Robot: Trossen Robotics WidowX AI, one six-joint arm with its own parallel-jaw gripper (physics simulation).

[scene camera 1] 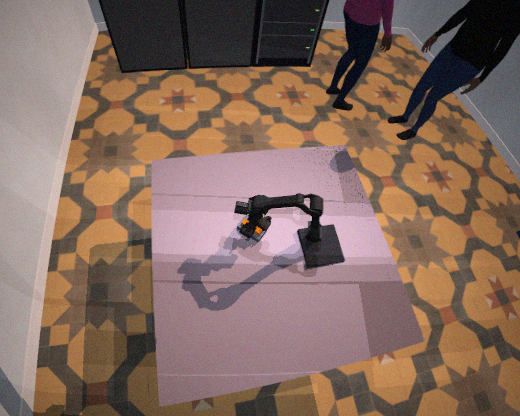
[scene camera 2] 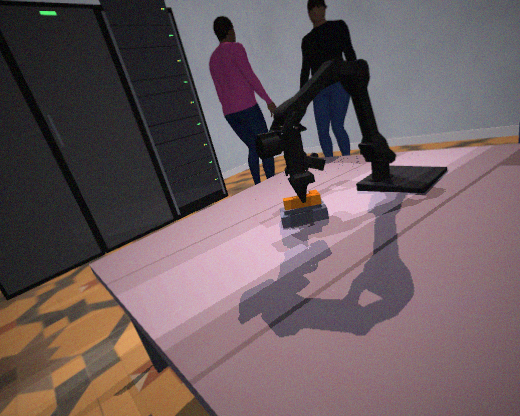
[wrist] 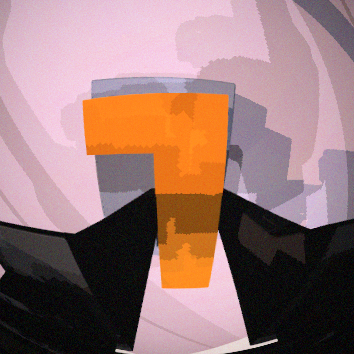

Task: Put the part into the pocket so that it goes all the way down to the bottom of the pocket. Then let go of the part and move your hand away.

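Where they show: gripper, fingertip midpoint: (scene camera 1: pixel 252 227) (scene camera 2: pixel 303 201) (wrist: pixel 186 195); arm's base, link origin: (scene camera 1: pixel 312 237) (scene camera 2: pixel 380 178).
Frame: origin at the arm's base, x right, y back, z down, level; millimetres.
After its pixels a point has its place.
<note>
The orange L-shaped part (scene camera 1: pixel 258 230) @(x 113, y -280, z -52 mm) (scene camera 2: pixel 291 203) @(x 164, y -336, z -45 mm) (wrist: pixel 150 125) @(x 123, y -265, z -51 mm) is between the fingers of my gripper (scene camera 1: pixel 252 229) @(x 144, y -301, z -39 mm) (scene camera 2: pixel 303 199) @(x 144, y -301, z -39 mm) (wrist: pixel 186 195) @(x 144, y -301, z -39 mm), which is shut on its long leg. The grey pocket block (scene camera 1: pixel 257 238) @(x 87, y -291, z -12 mm) (scene camera 2: pixel 304 218) @(x 134, y -330, z 6 mm) (wrist: pixel 165 85) @(x 105, y -257, z -12 mm) stands on the table directly beneath the part. In scene camera 2 the part shows at and above the block's top, not down inside it; whether they touch cannot be told. In the wrist view the part covers most of the block and overhangs its left edge. The pocket opening is mostly hidden.
The arm's black base plate (scene camera 1: pixel 327 252) @(x -108, y 42, z 7 mm) (scene camera 2: pixel 425 177) @(x -134, y 6, z 9 mm) stands on the pink table (scene camera 1: pixel 250 340) @(x -365, y -500, z 23 mm) (scene camera 2: pixel 400 370) @(x -200, y -715, z 24 mm), to the right of the block in both scene views. Shadows of the arm fall across the table. Two people and dark server cabinets stand beyond the table.
</note>
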